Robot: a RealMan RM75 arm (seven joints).
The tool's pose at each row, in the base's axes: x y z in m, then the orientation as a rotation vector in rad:
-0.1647, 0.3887, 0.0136, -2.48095, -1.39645, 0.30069
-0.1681, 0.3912, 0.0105, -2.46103, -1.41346, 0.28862
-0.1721, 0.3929, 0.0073, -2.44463, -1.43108, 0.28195
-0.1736, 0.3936, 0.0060, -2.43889, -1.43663, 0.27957
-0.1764, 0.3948, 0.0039, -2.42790, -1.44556, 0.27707
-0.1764, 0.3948, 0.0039, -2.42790, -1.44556, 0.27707
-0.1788, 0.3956, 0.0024, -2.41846, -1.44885, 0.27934
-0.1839, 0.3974, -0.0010, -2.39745, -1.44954, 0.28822
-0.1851, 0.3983, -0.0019, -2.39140, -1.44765, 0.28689
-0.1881, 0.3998, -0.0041, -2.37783, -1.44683, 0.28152
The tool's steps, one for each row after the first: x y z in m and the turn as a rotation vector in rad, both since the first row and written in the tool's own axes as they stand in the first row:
0.0005, -0.0029, 0.0043, 0.00456, 0.00856, -0.01893
0.0001, -0.0059, 0.0088, 0.00732, 0.01230, -0.03619
0.0000, -0.0070, 0.0106, 0.00852, 0.01382, -0.04190
-0.0003, -0.0091, 0.0136, 0.01209, 0.01592, -0.05173
-0.0003, -0.0091, 0.0136, 0.01209, 0.01592, -0.05173
-0.0008, -0.0109, 0.0159, 0.01835, 0.01628, -0.05733
-0.0017, -0.0147, 0.0209, 0.03635, 0.01668, -0.06582
-0.0015, -0.0158, 0.0223, 0.04152, 0.01997, -0.06757
-0.0017, -0.0182, 0.0255, 0.05085, 0.02779, -0.07362

